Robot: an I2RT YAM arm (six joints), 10 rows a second.
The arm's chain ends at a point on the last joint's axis. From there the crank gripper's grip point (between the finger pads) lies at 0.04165 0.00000 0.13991 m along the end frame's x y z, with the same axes.
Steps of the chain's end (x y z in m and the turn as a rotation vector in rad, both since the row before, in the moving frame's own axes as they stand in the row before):
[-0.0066, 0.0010, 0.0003, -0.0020, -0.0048, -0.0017]
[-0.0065, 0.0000, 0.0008, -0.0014, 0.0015, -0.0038]
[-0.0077, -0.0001, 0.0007, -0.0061, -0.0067, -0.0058]
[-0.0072, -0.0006, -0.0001, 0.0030, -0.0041, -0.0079]
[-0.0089, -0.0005, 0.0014, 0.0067, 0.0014, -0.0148]
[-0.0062, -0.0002, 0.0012, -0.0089, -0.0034, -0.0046]
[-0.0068, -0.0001, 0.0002, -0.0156, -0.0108, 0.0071]
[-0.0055, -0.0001, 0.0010, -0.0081, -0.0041, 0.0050]
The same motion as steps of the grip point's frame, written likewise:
[-0.0073, 0.0012, 0.0005, -0.0020, -0.0048, -0.0017]
[-0.0063, 0.0000, 0.0007, -0.0014, 0.0015, -0.0038]
[-0.0086, 0.0005, 0.0010, -0.0061, -0.0067, -0.0058]
[-0.0078, -0.0013, 0.0001, 0.0030, -0.0041, -0.0079]
[-0.0087, -0.0021, 0.0013, 0.0067, 0.0014, -0.0148]
[-0.0067, 0.0009, 0.0013, -0.0089, -0.0034, -0.0046]
[-0.0083, 0.0024, 0.0006, -0.0156, -0.0108, 0.0071]
[-0.0061, 0.0012, 0.0012, -0.0081, -0.0041, 0.0050]

